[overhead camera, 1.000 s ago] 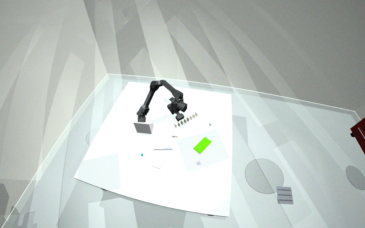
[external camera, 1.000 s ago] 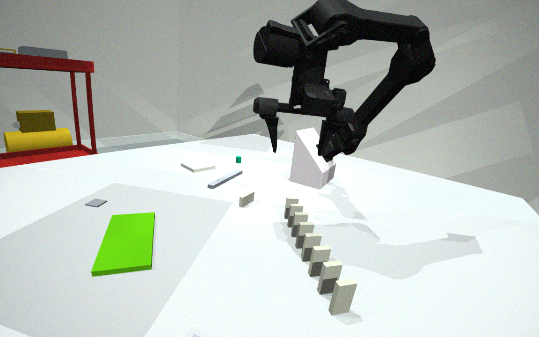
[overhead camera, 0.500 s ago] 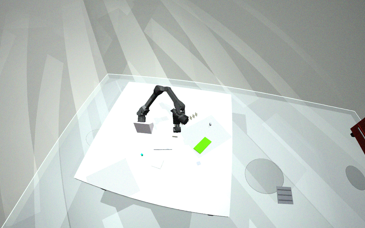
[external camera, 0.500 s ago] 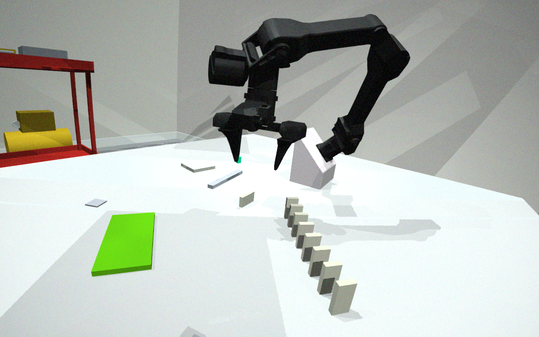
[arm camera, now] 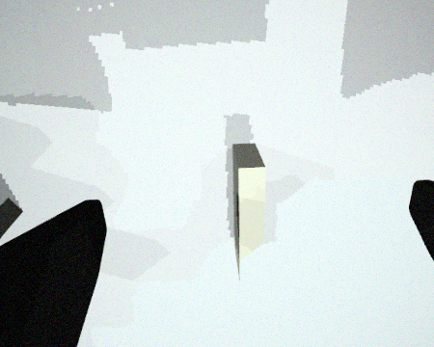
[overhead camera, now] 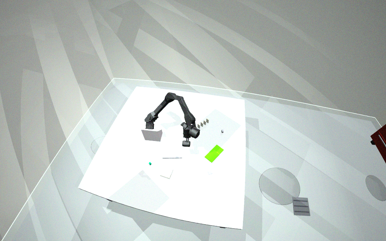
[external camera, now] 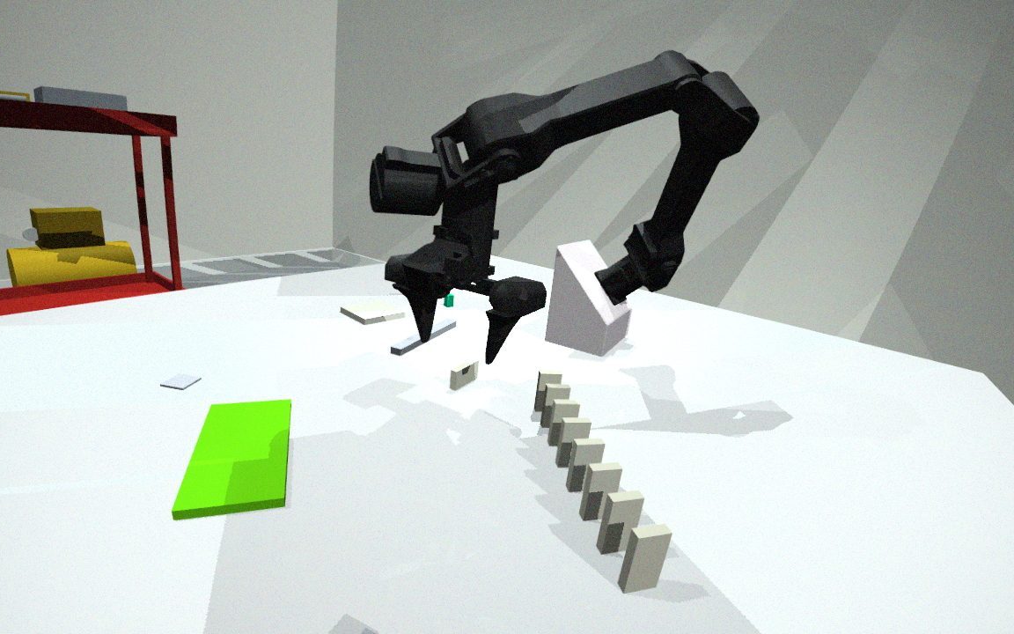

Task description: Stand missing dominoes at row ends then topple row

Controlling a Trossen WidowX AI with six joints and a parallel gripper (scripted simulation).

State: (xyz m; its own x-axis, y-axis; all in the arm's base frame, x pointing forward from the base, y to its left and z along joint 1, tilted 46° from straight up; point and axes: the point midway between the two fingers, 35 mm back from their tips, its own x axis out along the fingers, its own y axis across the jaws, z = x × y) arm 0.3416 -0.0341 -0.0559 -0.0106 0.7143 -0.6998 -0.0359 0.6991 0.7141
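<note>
The grey bar lies 14 cm to the right of my gripper tip, 11 cm behind it and 4 cm below it. Round my gripper tip: green slab 23 cm ahead, 6 cm to the right, 4 cm below; small grey tile 23 cm to the right, 21 cm ahead, 5 cm below; flat cream tile 28 cm to the right, 13 cm behind, 4 cm below.
</note>
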